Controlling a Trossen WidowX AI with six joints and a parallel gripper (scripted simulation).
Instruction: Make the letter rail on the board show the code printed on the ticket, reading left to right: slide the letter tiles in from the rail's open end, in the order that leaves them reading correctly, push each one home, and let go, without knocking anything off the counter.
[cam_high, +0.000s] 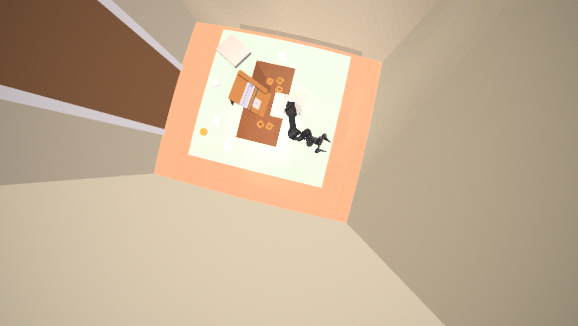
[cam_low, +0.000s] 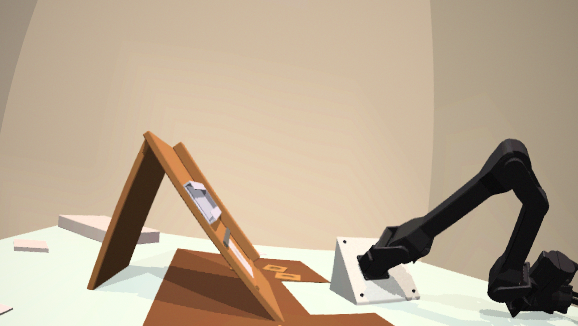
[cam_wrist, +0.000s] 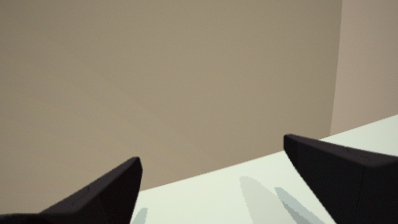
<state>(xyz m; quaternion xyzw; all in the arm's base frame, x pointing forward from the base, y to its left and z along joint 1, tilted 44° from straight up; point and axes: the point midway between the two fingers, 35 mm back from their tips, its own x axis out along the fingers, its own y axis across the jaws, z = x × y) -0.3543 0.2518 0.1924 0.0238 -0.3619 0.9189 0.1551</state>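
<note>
Right now the orange letter tile is 610 mm ahead of my gripper tip, 550 mm to the right of it and 30 mm below it. From my gripper tip the other things lie so: brown mat (590 mm ahead, 350 mm to the right, 30 mm below); then white ticket (690 mm ahead, 300 mm to the right, 50 mm above); then block (1130 mm ahead, 500 mm to the right, 30 mm below).
</note>
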